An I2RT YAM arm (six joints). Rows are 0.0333 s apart.
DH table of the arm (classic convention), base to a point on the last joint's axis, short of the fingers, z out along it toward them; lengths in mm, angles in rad. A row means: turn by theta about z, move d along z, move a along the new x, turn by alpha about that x. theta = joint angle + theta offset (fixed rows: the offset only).
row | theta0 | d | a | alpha
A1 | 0 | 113.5 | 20 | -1.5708
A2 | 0 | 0 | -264 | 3.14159
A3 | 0.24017 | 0 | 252.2 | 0
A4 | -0.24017 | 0 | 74 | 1.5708
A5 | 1.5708 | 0 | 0 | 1.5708
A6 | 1.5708 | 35.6 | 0 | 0
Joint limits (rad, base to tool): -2.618..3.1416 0..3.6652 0..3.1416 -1.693..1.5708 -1.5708..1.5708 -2.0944..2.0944
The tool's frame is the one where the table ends.
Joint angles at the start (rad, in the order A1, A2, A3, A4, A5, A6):
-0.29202, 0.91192, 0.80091, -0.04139, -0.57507, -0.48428
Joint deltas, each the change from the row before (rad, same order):
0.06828, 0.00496, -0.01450, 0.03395, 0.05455, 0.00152
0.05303, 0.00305, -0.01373, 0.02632, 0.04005, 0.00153
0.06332, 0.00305, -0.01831, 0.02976, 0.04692, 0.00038
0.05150, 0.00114, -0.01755, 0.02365, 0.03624, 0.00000
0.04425, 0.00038, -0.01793, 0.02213, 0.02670, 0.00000
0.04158, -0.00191, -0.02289, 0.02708, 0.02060, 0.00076
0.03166, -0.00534, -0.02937, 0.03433, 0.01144, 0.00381
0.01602, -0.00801, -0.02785, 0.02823, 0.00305, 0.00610
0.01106, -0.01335, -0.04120, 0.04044, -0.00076, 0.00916
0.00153, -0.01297, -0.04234, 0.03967, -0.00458, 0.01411
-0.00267, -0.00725, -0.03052, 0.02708, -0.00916, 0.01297
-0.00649, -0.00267, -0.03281, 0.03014, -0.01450, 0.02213
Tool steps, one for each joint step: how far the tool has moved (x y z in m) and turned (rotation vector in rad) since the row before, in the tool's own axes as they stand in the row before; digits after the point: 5 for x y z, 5 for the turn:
-0.00242, 0.01001, 0.00830, -0.00817, -0.01244, -0.01445
-0.00146, 0.00859, 0.00600, -0.00877, -0.01022, -0.00922
-0.00127, 0.01104, 0.00660, -0.01222, -0.01098, -0.01036
-0.00055, 0.00974, 0.00477, -0.01224, -0.00876, -0.00752
0.00000, 0.00901, 0.00376, -0.01454, -0.00947, -0.00606
0.00079, 0.00932, 0.00297, -0.01648, -0.01324, -0.00559
0.00231, 0.00841, 0.00156, -0.01384, -0.01689, -0.00264
0.00327, 0.00577, -0.00016, -0.00810, -0.01250, 0.00196
0.00583, 0.00639, -0.00151, -0.00532, -0.01565, 0.00417
0.00717, 0.00501, -0.00226, -0.00124, -0.01138, 0.01059
0.00596, 0.00322, -0.00167, -0.00432, -0.00606, 0.01183
0.00749, 0.00300, -0.00135, -0.00726, -0.00342, 0.02249

